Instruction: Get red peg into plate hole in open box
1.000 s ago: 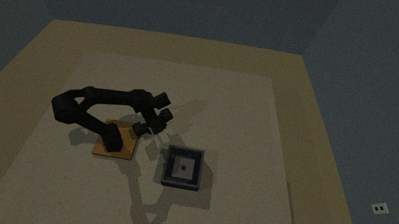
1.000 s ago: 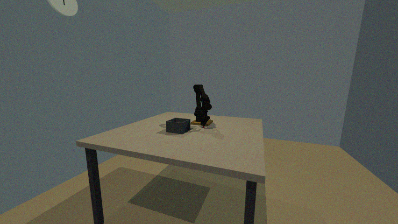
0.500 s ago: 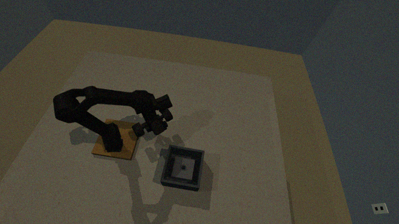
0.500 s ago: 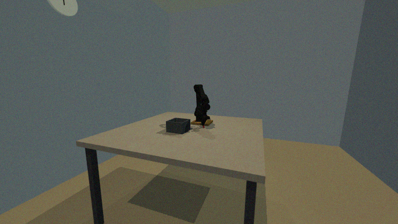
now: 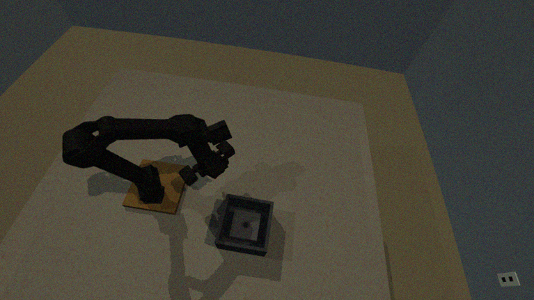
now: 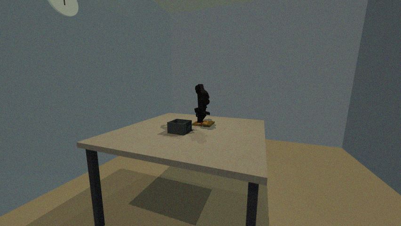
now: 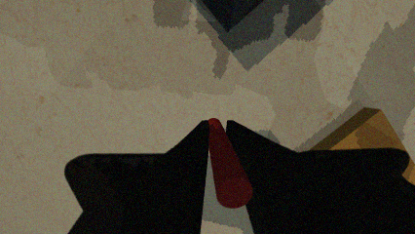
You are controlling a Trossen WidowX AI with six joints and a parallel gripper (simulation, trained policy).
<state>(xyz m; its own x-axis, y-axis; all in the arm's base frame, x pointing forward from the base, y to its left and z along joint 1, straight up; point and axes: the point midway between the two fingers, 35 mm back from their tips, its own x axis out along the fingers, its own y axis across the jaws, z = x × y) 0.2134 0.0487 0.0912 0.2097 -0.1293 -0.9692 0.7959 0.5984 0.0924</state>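
The light plate lies 17 cm to the right of my gripper tip, 10 cm ahead of it and 3 cm below it. Also, from my gripper tip: dark box (17 cm to the right, 10 cm ahead, 5 cm below); red peg (2 cm above, 1 cm to the left, 1 cm behind).
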